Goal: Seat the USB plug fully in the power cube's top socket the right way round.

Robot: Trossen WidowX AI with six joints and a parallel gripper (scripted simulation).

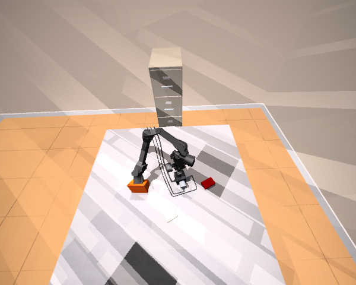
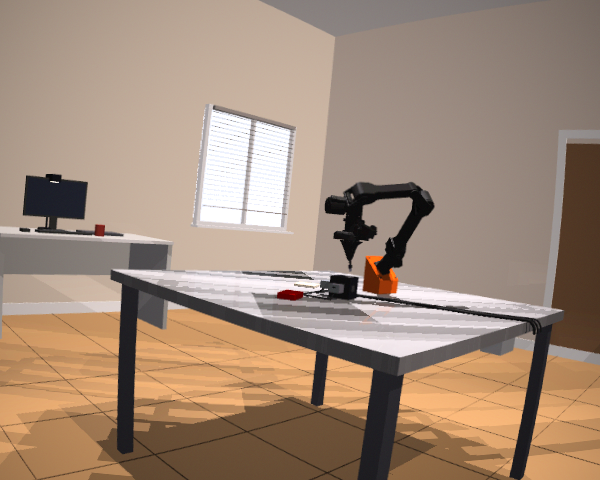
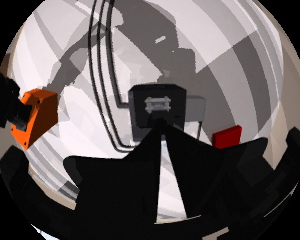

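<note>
Right now the USB plug is 20 mm below my gripper tip. From my gripper tip the other things lie so: pad 100 mm behind, 250 mm to the right, 130 mm below; then red block 210 mm ahead, 80 mm to the right, 120 mm below.
</note>
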